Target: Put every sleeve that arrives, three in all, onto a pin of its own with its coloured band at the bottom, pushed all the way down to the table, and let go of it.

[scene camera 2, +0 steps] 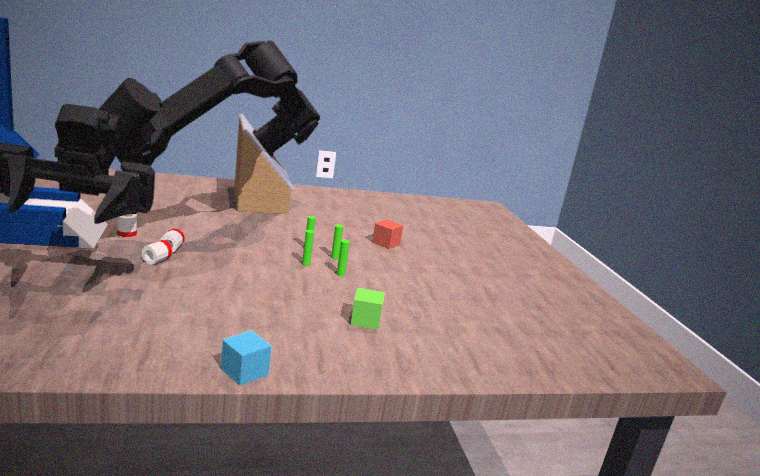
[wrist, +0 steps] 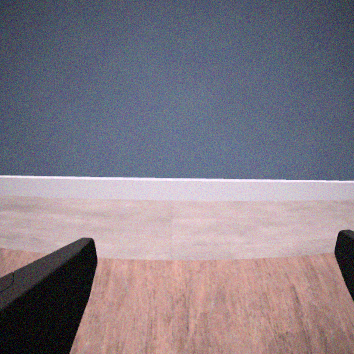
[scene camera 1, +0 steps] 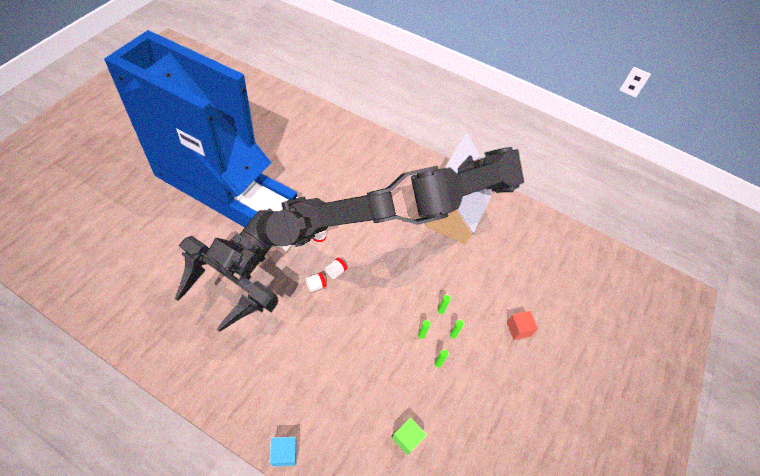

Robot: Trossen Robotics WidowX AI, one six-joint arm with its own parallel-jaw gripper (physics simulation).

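Observation:
Two white sleeves with red bands lie on their sides, one [scene camera 1: 315, 283] [scene camera 2: 154, 252] almost end to end with the other [scene camera 1: 334, 269] [scene camera 2: 173, 242]. A third sleeve [scene camera 1: 319, 236] [scene camera 2: 126, 224] stands upright beside the chute's end, its red band at the bottom, partly hidden by the arm in scene view 1. Four bare green pins stand in a diamond: one [scene camera 1: 444, 304], another [scene camera 1: 424, 329], a third [scene camera 1: 457, 329] and a fourth [scene camera 1: 441, 358] [scene camera 2: 343, 258]. My gripper [scene camera 1: 197, 313] [scene camera 2: 54, 215] [wrist: 221, 249] is open and empty, above the table and left of the sleeves.
A blue chute [scene camera 1: 173, 112] with a white ramp [scene camera 1: 260, 199] [scene camera 2: 84, 224] stands at the left. A wooden wedge [scene camera 1: 451, 225] [scene camera 2: 260, 190] with a pale sloping board is behind the pins. Red [scene camera 1: 522, 325] [scene camera 2: 387, 234], green [scene camera 1: 409, 435] [scene camera 2: 367, 309] and blue [scene camera 1: 283, 451] [scene camera 2: 245, 358] cubes lie around.

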